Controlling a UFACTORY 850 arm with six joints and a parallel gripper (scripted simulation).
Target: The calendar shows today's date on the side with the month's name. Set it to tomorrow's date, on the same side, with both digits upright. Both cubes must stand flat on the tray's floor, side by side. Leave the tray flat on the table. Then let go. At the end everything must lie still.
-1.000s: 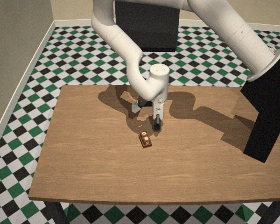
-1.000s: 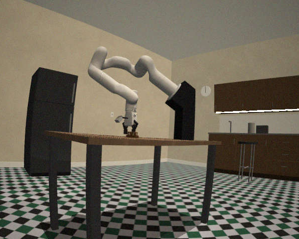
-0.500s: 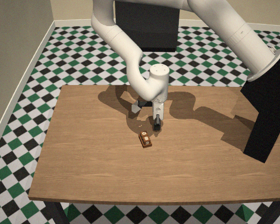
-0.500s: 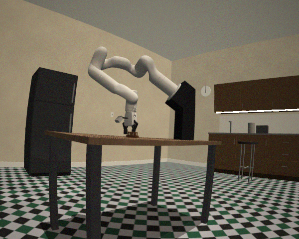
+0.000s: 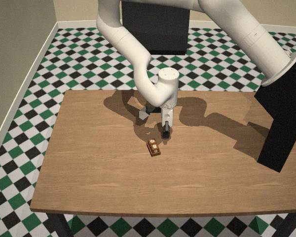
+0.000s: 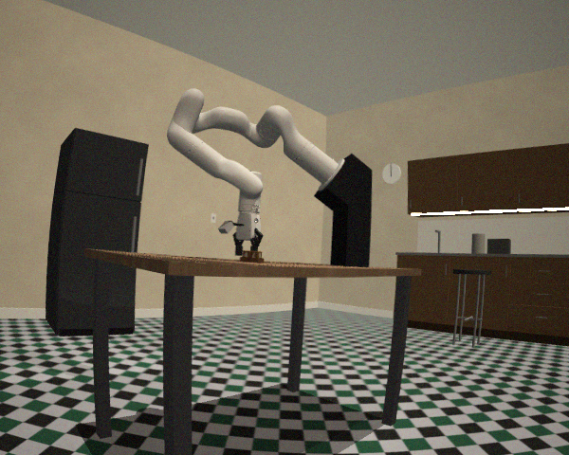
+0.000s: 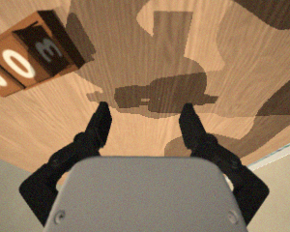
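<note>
Right now the brown calendar cube is 80 mm to the left of my hand and 70 mm ahead of it.
</note>
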